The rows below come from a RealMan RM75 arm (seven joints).
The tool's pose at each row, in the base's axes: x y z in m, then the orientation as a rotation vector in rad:
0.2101 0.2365 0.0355 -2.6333 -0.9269 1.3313
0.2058 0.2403 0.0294 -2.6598 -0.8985 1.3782
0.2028 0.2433 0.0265 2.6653 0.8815 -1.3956
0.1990 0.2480 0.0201 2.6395 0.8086 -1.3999
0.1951 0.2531 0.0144 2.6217 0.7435 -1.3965
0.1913 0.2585 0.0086 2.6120 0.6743 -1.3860
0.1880 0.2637 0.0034 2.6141 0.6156 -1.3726
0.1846 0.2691 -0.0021 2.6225 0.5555 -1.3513
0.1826 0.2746 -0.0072 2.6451 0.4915 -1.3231
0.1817 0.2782 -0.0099 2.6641 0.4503 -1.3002
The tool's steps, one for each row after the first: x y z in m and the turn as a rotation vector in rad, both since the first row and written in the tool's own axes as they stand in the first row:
0.0045 -0.0034 0.0062 -0.0126 -0.0280 0.0359
0.0068 -0.0064 0.0096 -0.0222 -0.0418 0.0553
0.0122 -0.0102 0.0155 -0.0349 -0.0627 0.1083
0.0172 -0.0146 0.0209 -0.0452 -0.0752 0.1562
0.0225 -0.0192 0.0262 -0.0522 -0.0802 0.2068
0.0275 -0.0235 0.0308 -0.0523 -0.0765 0.2484
0.0328 -0.0279 0.0356 -0.0512 -0.0654 0.2909
0.0385 -0.0319 0.0391 -0.0421 -0.0431 0.3337
0.0420 -0.0345 0.0407 -0.0349 -0.0238 0.3606

